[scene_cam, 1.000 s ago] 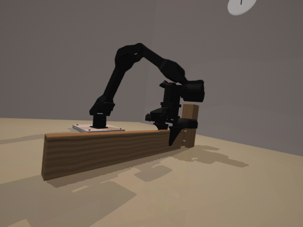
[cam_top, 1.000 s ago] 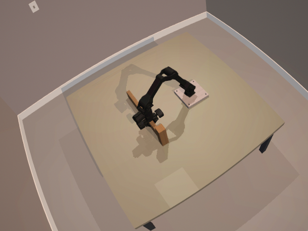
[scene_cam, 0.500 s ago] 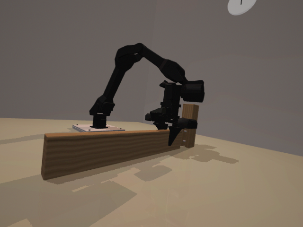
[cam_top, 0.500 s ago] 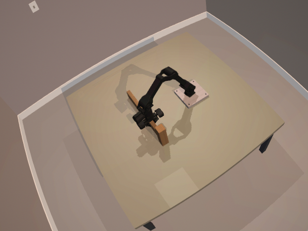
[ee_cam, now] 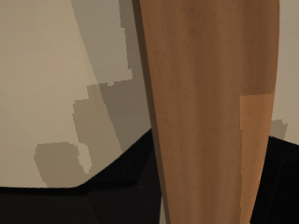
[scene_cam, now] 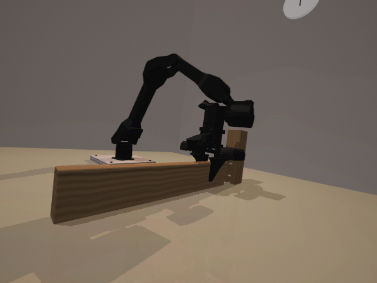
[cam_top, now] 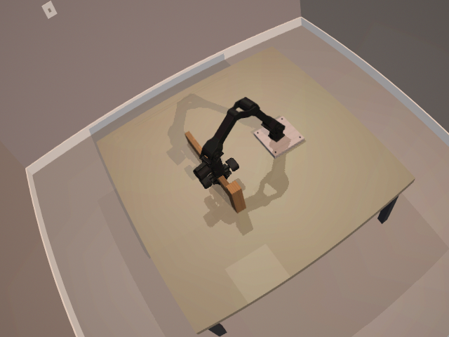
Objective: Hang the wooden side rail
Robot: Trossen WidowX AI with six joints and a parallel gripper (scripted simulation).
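The headboard post lies 140 mm to the left of my gripper tip, 60 mm above it and 30 mm ahead of it.
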